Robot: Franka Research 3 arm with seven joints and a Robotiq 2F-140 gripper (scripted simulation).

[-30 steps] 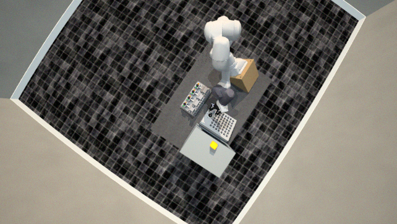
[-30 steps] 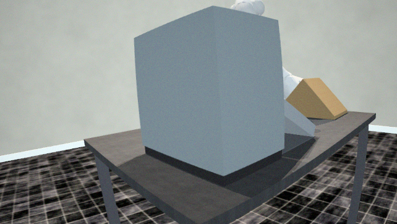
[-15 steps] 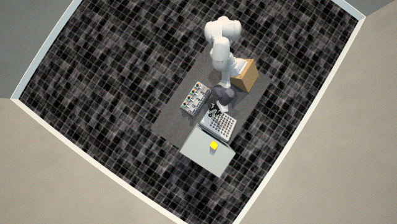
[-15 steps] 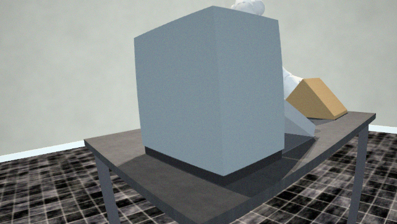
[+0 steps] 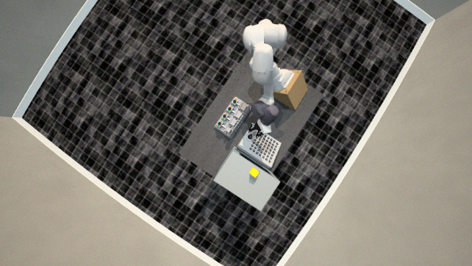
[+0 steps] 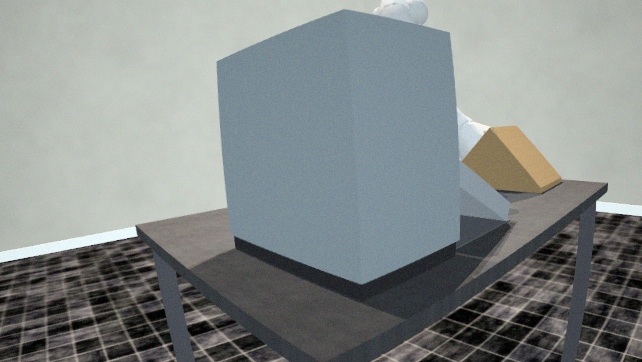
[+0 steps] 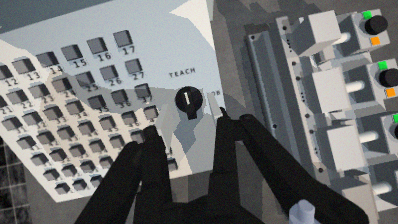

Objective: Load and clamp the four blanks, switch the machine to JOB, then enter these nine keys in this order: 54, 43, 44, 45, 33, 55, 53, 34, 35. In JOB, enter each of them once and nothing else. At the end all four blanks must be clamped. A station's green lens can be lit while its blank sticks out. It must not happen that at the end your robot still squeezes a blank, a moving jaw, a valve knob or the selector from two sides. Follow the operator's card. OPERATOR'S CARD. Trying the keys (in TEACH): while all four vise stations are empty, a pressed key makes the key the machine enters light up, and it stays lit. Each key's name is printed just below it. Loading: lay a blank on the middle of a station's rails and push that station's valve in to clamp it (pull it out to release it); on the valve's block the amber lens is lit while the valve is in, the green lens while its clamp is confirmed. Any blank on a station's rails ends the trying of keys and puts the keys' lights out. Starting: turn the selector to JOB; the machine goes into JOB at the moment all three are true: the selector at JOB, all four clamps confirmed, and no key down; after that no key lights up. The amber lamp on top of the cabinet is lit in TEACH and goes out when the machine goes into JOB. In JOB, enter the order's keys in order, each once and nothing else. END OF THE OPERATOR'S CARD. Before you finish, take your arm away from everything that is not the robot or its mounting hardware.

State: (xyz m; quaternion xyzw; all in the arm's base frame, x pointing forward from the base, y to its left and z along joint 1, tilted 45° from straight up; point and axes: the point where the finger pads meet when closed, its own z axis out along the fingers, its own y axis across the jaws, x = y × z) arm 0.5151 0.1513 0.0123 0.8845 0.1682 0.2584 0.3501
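My gripper is now 40 mm above the black selector knob and 30 mm short of it. Also, from my hand: keypad: 120 mm to the left, 90 mm below, 40 mm ahead.
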